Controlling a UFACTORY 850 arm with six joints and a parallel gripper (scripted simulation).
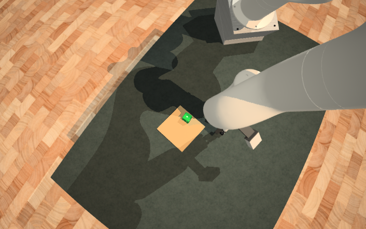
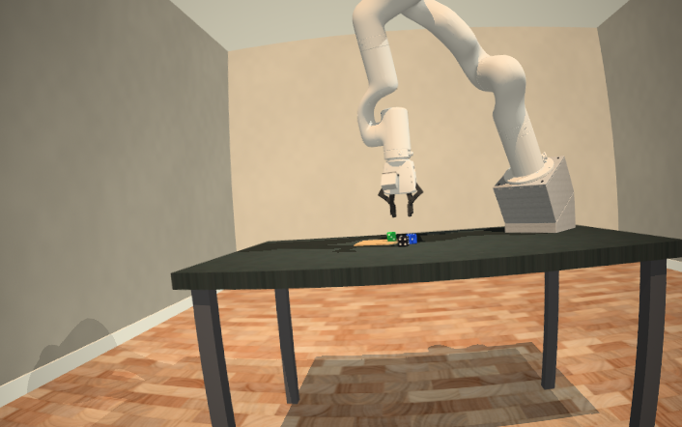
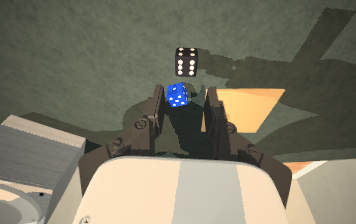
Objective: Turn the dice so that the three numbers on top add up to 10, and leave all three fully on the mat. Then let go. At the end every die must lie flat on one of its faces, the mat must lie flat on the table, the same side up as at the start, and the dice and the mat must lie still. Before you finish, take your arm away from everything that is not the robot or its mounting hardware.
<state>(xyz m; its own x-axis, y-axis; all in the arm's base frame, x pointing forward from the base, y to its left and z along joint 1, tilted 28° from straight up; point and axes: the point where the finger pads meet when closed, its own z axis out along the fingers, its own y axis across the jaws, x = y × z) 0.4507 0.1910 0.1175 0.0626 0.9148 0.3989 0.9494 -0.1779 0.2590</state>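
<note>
Right now my hand is 9 cm above the black die. Also, from my hand: green die (14 cm to the right, 9 cm below, 6 cm ahead); blue die (9 cm below, 6 cm to the right, 2 cm behind); orange mat (13 cm to the right, 11 cm below, 11 cm ahead).
</note>
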